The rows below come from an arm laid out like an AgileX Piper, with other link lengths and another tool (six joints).
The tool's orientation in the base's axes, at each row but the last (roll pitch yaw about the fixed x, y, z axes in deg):
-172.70, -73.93, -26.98
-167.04, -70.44, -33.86
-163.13, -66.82, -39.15
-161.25, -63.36, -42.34
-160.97, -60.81, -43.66
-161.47, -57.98, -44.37
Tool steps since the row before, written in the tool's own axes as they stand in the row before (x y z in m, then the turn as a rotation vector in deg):
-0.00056, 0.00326, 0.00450, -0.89, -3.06, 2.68
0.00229, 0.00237, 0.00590, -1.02, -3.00, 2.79
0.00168, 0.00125, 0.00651, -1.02, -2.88, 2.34
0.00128, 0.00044, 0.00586, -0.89, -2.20, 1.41
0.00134, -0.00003, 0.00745, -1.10, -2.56, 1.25
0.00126, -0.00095, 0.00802, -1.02, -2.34, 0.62
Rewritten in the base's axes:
0.00283, -0.00443, -0.00189, 3.26, 2.13, -1.48
0.00500, -0.00454, 0.00005, 3.30, 2.06, -1.65
0.00565, -0.00371, -0.00105, 2.86, 2.10, -1.49
0.00517, -0.00273, -0.00141, 1.83, 1.77, -1.08
0.00661, -0.00291, -0.00226, 1.78, 2.21, -1.13
0.00732, -0.00233, -0.00280, 1.21, 2.20, -0.78

